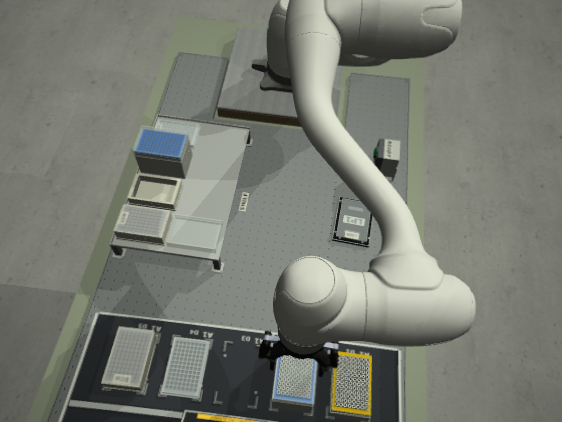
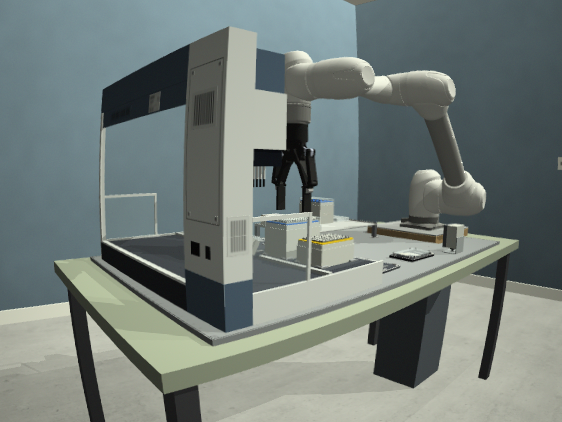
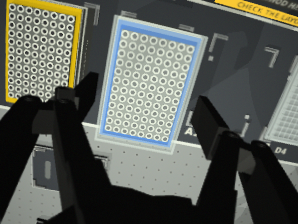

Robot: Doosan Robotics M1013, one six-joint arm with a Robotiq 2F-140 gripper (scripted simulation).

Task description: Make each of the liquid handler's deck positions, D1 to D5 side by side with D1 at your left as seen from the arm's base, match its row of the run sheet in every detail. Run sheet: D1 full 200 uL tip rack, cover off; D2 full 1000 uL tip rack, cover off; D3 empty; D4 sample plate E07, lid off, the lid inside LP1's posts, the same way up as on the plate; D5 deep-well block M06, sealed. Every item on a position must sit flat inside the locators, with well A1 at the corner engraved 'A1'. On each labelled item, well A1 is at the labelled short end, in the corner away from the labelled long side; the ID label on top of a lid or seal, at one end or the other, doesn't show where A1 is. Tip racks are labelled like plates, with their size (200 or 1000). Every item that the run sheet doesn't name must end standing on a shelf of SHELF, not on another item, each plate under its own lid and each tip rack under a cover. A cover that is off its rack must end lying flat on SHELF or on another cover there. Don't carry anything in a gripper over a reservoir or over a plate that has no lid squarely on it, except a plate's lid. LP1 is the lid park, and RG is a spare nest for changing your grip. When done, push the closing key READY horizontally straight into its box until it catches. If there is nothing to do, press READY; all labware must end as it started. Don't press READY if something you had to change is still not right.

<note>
I see my gripper (image 2: pixel 293 211), a yellow-rimmed tip rack (image 2: pixel 329 249) and a deep-well block M06 (image 1: pixel 129 363).
My gripper shows as well in image 1 (image 1: pixel 296 366) and in image 3 (image 3: pixel 146 98). Image 3 does not show the deep-well block M06: it is out of frame.
</note>
